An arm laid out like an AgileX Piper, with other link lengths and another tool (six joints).
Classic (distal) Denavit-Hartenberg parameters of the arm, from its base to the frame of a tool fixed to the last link. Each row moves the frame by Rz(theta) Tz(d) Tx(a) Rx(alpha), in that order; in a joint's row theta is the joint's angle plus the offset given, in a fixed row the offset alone. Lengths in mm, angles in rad.
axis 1: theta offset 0  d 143.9  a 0  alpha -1.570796
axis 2: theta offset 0.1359  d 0  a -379.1  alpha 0
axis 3: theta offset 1.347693  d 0  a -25.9  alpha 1.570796
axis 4: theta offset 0  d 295.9  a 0  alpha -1.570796
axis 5: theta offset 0  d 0  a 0  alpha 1.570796
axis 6: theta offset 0.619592  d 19.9  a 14  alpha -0.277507
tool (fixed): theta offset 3.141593  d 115.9  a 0  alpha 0
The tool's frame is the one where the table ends.
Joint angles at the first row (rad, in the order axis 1, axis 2, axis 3, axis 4, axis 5, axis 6):
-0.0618 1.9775 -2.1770 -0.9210 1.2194 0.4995
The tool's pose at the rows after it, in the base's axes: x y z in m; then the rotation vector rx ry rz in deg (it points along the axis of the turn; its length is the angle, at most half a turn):
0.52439 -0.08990 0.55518 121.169 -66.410 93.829
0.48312 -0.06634 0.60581 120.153 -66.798 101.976
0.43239 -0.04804 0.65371 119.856 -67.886 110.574
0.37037 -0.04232 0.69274 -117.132 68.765 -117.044
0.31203 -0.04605 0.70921 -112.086 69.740 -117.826
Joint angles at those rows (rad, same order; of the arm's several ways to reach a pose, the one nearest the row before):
-0.0253 1.8901 -2.1770 -0.9170 1.2350 0.5168
0.0210 1.7888 -2.1786 -0.9102 1.2438 0.5229
0.0598 1.6784 -2.1786 -0.8790 1.2481 0.5229
0.0818 1.5480 -2.1434 -0.8628 1.2519 0.5285
0.0843 1.4137 -2.0535 -0.8547 1.2566 0.5558

